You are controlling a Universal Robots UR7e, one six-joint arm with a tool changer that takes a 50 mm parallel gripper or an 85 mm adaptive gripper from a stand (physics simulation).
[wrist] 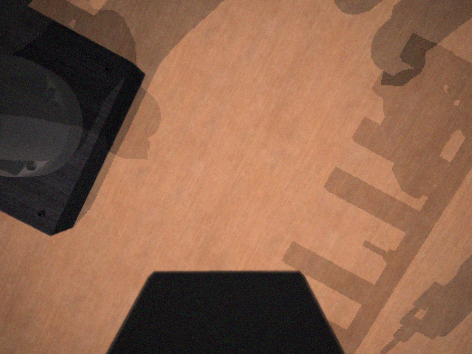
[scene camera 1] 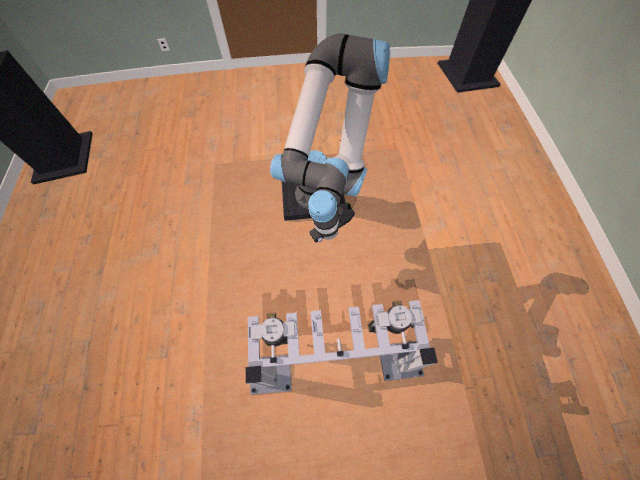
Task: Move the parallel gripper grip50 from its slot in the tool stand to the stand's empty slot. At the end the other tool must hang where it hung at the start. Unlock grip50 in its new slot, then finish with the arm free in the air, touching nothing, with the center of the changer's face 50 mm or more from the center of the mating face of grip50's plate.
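Where they show: arm's base, origin of its link: (wrist: 27, 120).
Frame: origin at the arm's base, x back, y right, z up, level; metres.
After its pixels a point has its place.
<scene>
The tool stand (scene camera 1: 367, 353) @(x -0.708, y 0.003, z 0.245 m) shows at the lower middle of the scene view, with three slots. A tool with a round pale plate (scene camera 1: 272, 330) @(x -0.588, y 0.243, z 0.251 m) hangs in the left slot, and another tool with a round pale plate (scene camera 1: 400, 318) @(x -0.640, y -0.115, z 0.251 m) hangs in the right slot. A dark part sticks out beside the right one. The middle slot, between two bare prongs, is empty. I cannot tell surely which tool is grip50; their fingers are hidden beneath the plates. The arm's wrist end (scene camera 1: 327, 231) carries no gripper and is in the air between the robot base and the stand, apart from both.
The dark robot base (scene camera 1: 294, 210) @(x -0.059, y 0.093, z 0.000 m) (wrist: 95, 150) @(x -0.094, y 0.007, z -0.007 m) is behind the wrist end. A black block (wrist: 225, 315) fills the bottom middle of the wrist view. Shadows of the stand lie at its right. Two dark pillars (scene camera 1: 41, 124) (scene camera 1: 483, 46) stand at the room's far left and right.
</scene>
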